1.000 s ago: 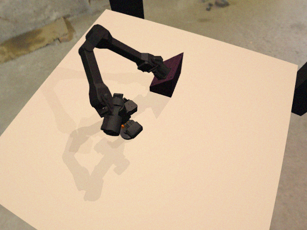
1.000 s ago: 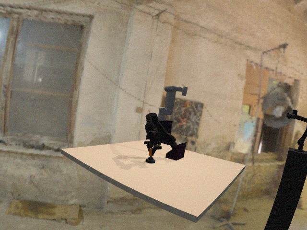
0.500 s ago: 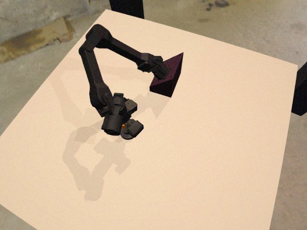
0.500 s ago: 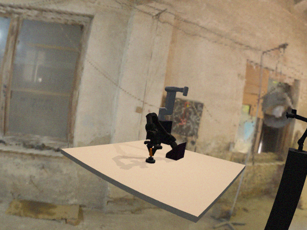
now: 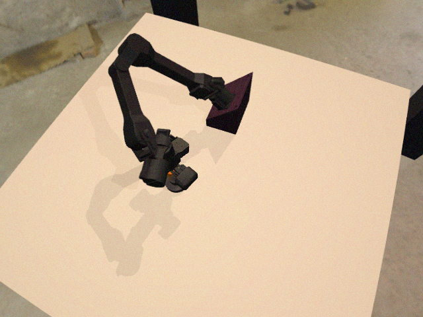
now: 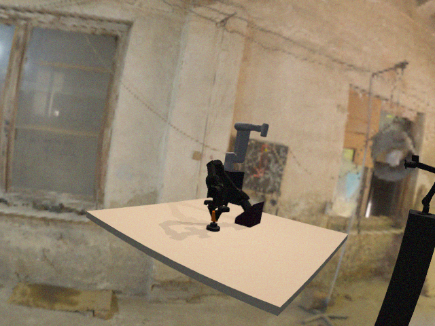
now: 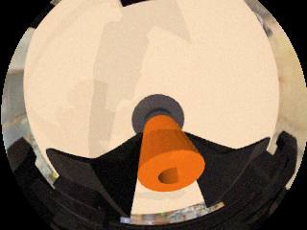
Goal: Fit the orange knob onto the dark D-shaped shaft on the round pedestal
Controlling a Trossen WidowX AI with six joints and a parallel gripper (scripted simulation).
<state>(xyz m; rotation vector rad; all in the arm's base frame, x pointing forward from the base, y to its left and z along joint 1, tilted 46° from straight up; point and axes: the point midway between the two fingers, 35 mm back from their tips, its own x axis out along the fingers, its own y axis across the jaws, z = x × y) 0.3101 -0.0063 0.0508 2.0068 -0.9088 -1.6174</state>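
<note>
Right now my gripper tip is 40 mm above the round pedestal. Round my gripper tip: orange knob (20 mm above).
</note>
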